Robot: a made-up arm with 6 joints.
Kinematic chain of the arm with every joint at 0, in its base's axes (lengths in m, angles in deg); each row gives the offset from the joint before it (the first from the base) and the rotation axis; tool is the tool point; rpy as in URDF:
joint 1: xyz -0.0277 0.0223 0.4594 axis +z
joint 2: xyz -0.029 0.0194 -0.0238 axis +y
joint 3: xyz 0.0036 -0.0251 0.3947 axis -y
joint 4: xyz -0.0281 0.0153 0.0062 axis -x
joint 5: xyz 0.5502 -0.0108 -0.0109 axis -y
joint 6: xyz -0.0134 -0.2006 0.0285 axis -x
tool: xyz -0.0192 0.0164 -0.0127 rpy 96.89 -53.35 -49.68
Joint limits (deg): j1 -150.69..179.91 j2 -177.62..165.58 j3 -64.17..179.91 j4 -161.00..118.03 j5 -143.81..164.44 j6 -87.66..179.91
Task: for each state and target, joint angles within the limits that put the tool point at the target. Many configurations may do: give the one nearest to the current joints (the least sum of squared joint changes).
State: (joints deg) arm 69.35 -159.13 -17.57 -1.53 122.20 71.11
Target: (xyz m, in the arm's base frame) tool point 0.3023 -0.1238 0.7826
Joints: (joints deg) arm 120.99 -117.90 -32.21 -2.02 125.09 73.44
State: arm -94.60 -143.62 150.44 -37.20 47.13 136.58
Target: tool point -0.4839 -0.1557 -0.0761
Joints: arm -133.52 -177.62 178.03 -11.22 86.03 118.66
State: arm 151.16 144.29 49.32 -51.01 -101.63 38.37
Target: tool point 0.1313 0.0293 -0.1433
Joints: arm 147.98 122.96 1.13 -66.92 -97.02 39.19
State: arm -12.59 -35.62 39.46 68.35 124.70 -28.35
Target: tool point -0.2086 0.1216 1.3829
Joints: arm -34.63 -17.85 57.49 94.90 146.27 -19.30
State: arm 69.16 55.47 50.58 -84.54 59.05 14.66
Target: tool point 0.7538 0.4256 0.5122
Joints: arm 27.47 70.19 85.99 -75.84 70.34 20.93
